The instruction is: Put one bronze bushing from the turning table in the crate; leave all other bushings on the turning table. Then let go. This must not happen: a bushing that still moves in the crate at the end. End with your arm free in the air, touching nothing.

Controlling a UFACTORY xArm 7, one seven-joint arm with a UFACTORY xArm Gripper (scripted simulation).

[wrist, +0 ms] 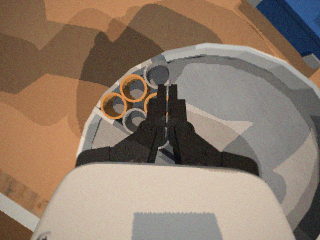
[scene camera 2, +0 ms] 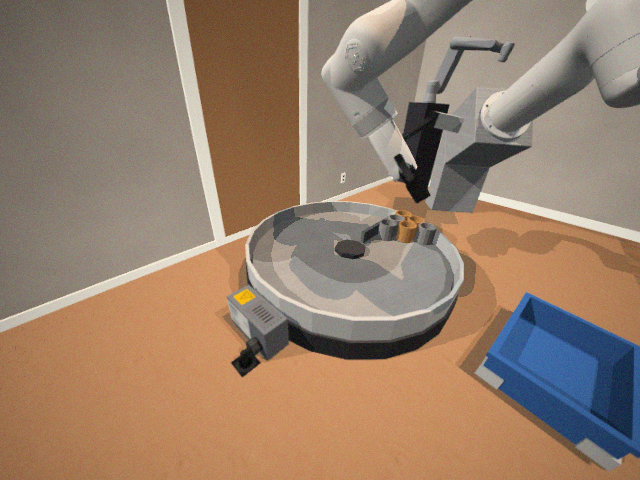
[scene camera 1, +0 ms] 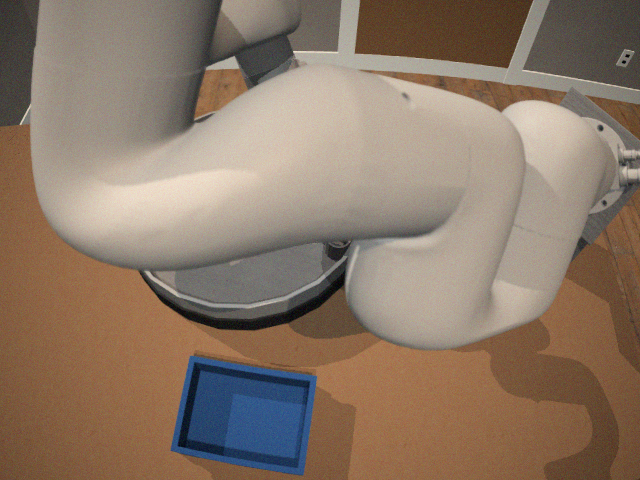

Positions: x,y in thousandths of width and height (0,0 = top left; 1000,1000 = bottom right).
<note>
I see my gripper (scene camera 2: 660,414) and a blue crate (scene camera 1: 365,857).
My gripper also shows in the wrist view (wrist: 523,406).
</note>
